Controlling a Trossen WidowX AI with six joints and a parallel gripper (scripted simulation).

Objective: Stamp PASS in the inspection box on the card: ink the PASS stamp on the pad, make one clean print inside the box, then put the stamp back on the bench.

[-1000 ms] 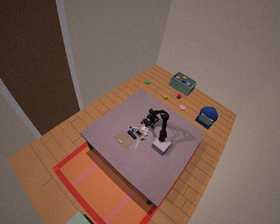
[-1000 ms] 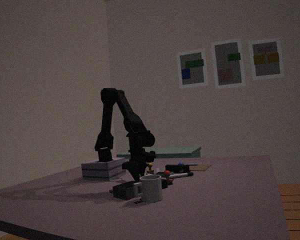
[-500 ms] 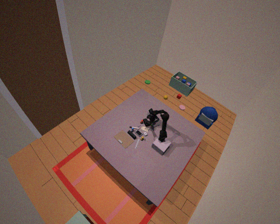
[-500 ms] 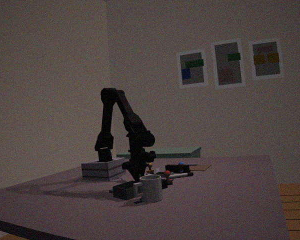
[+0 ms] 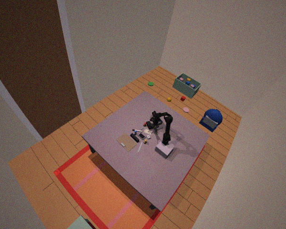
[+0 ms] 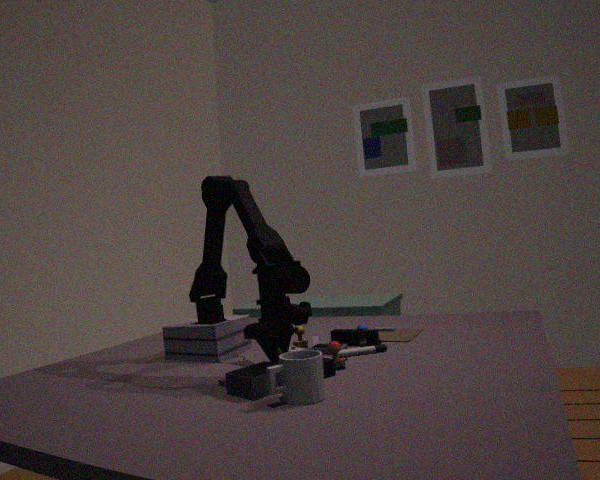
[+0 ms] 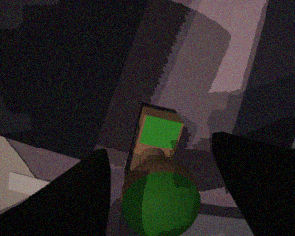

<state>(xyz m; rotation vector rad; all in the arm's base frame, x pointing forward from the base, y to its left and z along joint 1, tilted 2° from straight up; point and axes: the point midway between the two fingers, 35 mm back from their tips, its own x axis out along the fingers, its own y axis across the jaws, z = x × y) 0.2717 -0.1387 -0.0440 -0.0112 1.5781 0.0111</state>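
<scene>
Right now the green-knobbed PASS stamp is 10 mm below my gripper tip and 10 mm behind it. Also, from my gripper tip: red-knobbed stamp 110 mm ahead, 70 mm to the left, 10 mm below; then white mug 150 mm to the right, 110 mm ahead; then card 120 mm to the left, 30 mm below, 10 mm ahead.
</scene>
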